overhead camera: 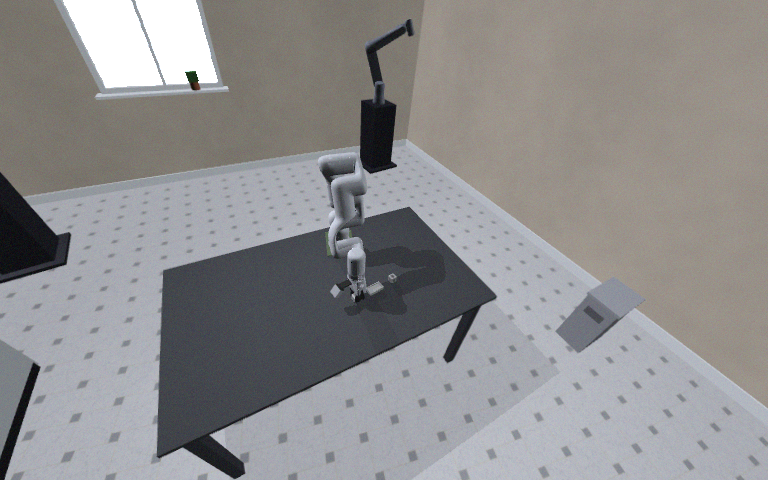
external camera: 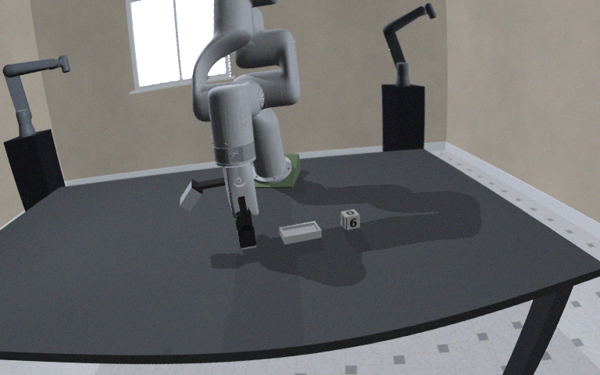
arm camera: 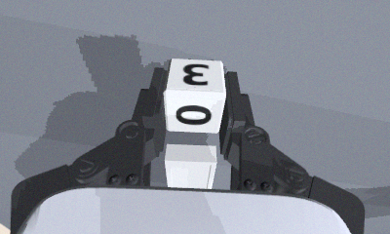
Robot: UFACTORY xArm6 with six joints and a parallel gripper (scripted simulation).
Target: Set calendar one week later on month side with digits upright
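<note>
My hand is 110 mm to the right of the white calendar tray and 20 mm above it.
</note>
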